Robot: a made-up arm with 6 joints. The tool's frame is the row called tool. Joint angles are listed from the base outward. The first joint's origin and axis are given. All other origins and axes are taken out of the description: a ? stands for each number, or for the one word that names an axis. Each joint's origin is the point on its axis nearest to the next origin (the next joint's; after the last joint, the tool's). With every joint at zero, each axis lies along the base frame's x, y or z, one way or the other. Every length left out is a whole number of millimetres.
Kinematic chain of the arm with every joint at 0, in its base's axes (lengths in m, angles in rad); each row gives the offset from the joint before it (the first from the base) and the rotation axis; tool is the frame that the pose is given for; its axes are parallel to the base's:
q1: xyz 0 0 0.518 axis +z
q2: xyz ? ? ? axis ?
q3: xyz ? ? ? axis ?
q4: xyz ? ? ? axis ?
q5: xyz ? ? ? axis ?
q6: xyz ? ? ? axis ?
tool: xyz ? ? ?
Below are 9 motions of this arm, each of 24 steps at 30 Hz.
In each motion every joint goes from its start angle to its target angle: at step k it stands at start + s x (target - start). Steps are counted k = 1, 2, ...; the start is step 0. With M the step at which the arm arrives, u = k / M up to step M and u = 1 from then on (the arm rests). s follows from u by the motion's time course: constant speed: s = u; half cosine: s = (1 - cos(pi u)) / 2; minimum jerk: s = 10 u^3 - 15 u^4 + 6 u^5.
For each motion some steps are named. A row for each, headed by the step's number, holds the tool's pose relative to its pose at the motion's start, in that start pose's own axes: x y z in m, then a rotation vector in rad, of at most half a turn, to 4 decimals.
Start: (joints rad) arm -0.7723 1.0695 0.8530 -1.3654 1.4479 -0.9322
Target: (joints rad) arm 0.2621 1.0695 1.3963 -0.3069 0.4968 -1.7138
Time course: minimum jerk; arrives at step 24
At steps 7, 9, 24:
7: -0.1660 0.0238 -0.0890 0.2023 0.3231 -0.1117
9: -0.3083 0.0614 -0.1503 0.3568 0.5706 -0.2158
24: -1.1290 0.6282 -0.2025 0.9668 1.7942 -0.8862

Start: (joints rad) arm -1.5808 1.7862 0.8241 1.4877 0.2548 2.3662
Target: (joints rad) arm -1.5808 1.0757 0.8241 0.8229 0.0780 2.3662
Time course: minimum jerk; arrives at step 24
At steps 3, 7, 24:
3: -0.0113 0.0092 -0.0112 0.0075 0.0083 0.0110
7: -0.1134 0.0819 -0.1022 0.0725 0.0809 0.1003
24: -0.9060 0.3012 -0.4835 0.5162 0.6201 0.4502

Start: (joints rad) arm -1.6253 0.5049 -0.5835 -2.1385 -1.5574 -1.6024
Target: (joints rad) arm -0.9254 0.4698 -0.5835 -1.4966 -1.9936 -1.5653
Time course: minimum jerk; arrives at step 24
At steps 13, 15, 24:
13: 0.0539 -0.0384 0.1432 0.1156 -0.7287 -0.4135
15: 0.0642 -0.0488 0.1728 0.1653 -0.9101 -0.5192
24: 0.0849 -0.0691 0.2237 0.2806 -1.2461 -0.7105

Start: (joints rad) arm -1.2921 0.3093 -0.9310 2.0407 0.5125 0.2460
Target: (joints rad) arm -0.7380 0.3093 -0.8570 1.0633 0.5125 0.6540
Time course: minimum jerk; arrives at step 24
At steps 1, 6, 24:
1: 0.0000 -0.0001 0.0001 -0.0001 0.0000 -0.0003
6: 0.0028 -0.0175 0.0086 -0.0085 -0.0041 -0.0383
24: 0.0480 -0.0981 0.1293 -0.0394 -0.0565 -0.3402

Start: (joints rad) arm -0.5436 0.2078 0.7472 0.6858 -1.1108 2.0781
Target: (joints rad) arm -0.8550 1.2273 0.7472 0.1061 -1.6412 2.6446
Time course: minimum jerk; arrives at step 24
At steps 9, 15, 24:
9: 0.4149 -0.0898 0.1452 -0.1939 -0.3602 0.2677
15: 1.0377 0.0535 0.5135 -0.3955 -1.0536 0.6104
24: 1.3099 0.2870 0.8012 -0.4142 -1.5346 0.7305

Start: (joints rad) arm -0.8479 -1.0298 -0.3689 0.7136 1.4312 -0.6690
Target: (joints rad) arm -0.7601 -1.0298 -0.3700 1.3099 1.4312 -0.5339
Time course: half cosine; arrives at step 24
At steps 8, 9, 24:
8: 0.0243 -0.0053 0.0048 -0.0403 0.0729 0.1155
9: 0.0300 -0.0060 0.0056 -0.0500 0.0892 0.1430
24: 0.0902 0.0019 0.0059 -0.1694 0.2585 0.4810

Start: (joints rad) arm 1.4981 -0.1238 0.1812 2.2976 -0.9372 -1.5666
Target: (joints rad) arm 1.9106 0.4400 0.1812 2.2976 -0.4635 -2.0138
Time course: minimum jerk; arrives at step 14
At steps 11, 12, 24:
11: -0.2002 0.6707 -0.1221 0.2999 0.3285 1.0335
12: -0.2262 0.6999 -0.1257 0.3078 0.3530 1.0821
24: -0.2398 0.7142 -0.1275 0.3114 0.3657 1.1064

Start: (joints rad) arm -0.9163 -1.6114 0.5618 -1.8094 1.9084 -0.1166
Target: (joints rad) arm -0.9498 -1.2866 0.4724 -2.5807 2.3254 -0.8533
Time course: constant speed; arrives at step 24
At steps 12, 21, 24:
12: -0.0877 -0.1881 -0.0443 0.0308 -0.3456 -0.1559
21: -0.1393 -0.3173 -0.0754 0.0214 -0.6496 -0.1337
24: -0.1530 -0.3590 -0.0866 0.0112 -0.7502 -0.0996

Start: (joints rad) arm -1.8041 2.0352 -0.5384 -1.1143 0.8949 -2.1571
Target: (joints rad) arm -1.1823 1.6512 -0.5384 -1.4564 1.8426 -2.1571
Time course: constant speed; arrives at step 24
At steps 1, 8, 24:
1: -0.0202 -0.0017 -0.0052 0.0040 0.0390 0.0534
8: -0.1646 -0.0288 -0.0252 0.0415 0.3157 0.4139
24: -0.4802 -0.1659 0.0503 0.2198 0.9462 1.1458

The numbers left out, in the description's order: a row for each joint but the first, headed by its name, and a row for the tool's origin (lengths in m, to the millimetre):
q2: xyz 0 0 0, axis +y
q3: xyz 0 0 1.1, axis -y
q4: xyz 0.466 0 0, axis -x
q5: xyz 0 -0.241 0, axis -y
q6: xyz 0 0 0, axis -x
tool: xyz 0 0 0

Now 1 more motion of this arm.
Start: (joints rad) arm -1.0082 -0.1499 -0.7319 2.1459 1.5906 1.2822
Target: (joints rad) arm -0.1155 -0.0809 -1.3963 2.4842 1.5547 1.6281
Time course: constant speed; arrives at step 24
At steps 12, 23, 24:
12: 0.2455 0.0181 0.1188 -0.0744 -0.5584 -0.3569
23: 0.3600 -0.0289 0.3327 -0.1398 -1.0949 -0.6866
24: 0.3623 -0.0338 0.3547 -0.1439 -1.1443 -0.7165

